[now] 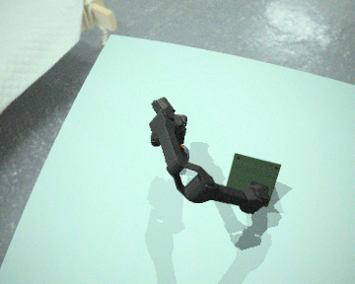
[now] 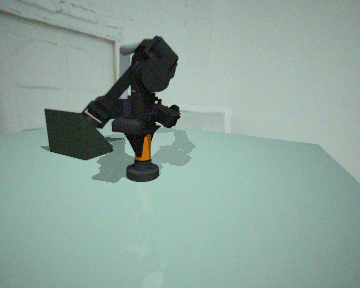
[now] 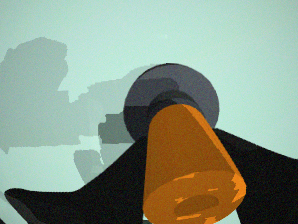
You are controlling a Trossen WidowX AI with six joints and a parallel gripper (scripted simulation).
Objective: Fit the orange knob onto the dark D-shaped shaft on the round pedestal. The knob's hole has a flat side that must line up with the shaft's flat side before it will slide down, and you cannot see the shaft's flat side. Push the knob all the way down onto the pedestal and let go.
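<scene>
My gripper tip is now 2 cm below the orange knob. Round my gripper tip: dark pedestal (3 cm below).
</scene>
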